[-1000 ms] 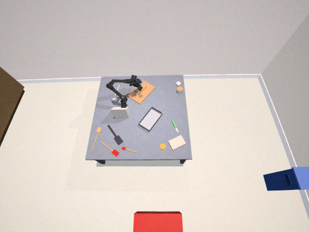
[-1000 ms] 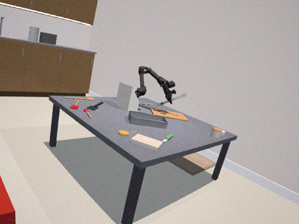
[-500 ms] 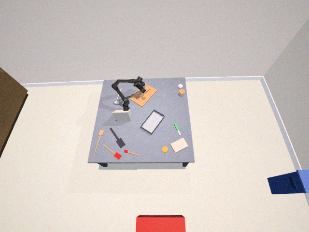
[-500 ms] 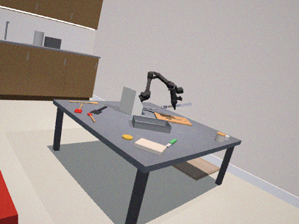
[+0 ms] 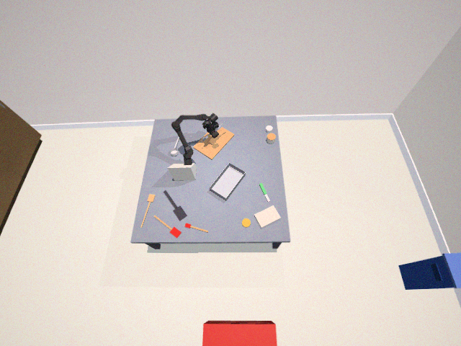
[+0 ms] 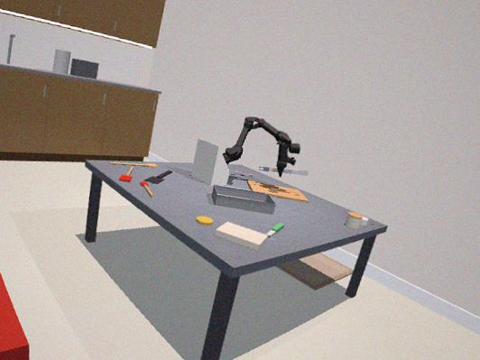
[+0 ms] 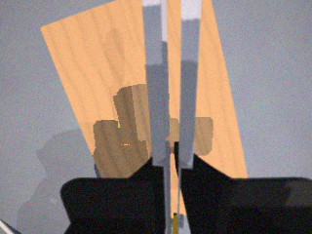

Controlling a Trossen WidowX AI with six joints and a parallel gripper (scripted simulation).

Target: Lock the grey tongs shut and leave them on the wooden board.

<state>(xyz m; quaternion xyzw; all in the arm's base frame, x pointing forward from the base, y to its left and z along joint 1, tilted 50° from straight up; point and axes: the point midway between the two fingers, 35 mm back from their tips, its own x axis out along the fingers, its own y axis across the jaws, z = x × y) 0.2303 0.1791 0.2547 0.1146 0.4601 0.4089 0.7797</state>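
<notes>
My gripper tip is now 1 cm to the right of the wooden board and 10 cm above it. Round my gripper tip: orange disc (22 cm ahead, 85 cm to the right, 10 cm below); roasting tin (10 cm ahead, 46 cm to the right, 8 cm below); jar (55 cm ahead, 5 cm to the right, 7 cm below).
</notes>
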